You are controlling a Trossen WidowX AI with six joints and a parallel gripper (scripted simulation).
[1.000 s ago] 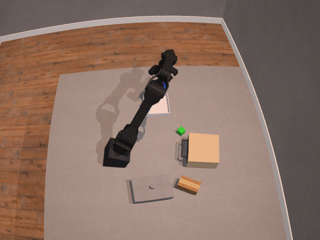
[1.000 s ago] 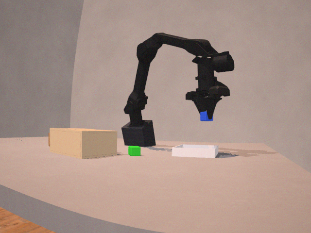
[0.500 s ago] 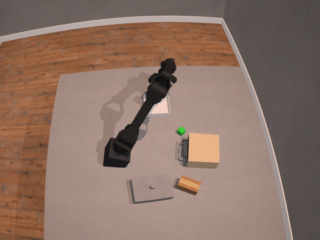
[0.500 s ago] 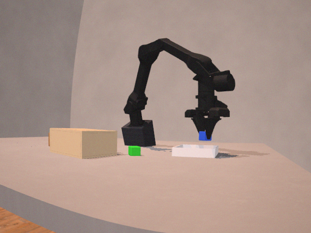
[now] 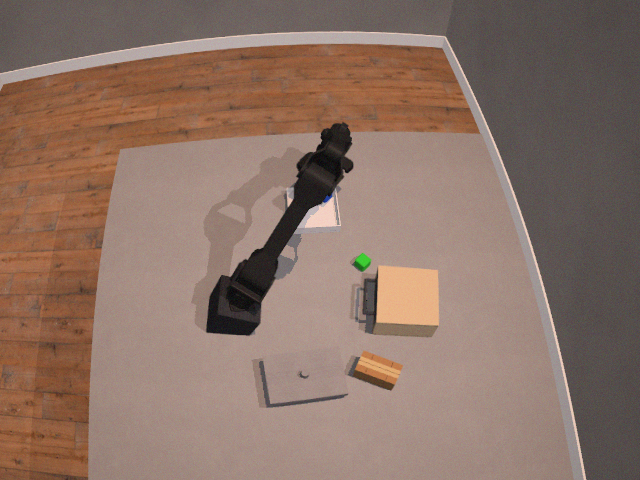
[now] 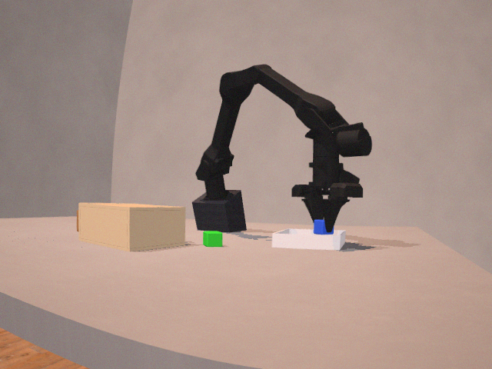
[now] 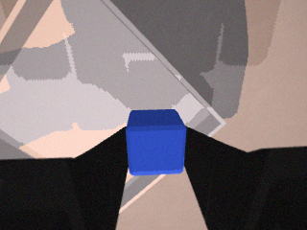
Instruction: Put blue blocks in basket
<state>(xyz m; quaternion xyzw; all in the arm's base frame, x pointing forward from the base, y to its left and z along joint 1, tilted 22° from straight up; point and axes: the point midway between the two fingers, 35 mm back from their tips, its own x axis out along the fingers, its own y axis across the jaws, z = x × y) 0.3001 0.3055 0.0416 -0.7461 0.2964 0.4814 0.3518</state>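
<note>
My hand is 40 mm past the white basket, 20 mm to the left of it and 60 mm above it. Round my hand: green block (40 mm ahead, 230 mm to the right, 50 mm below); then tan drawer cabinet (110 mm ahead, 390 mm to the right, 30 mm below); then knobbed lid (200 mm behind, 520 mm to the right, 20 mm below).
</note>
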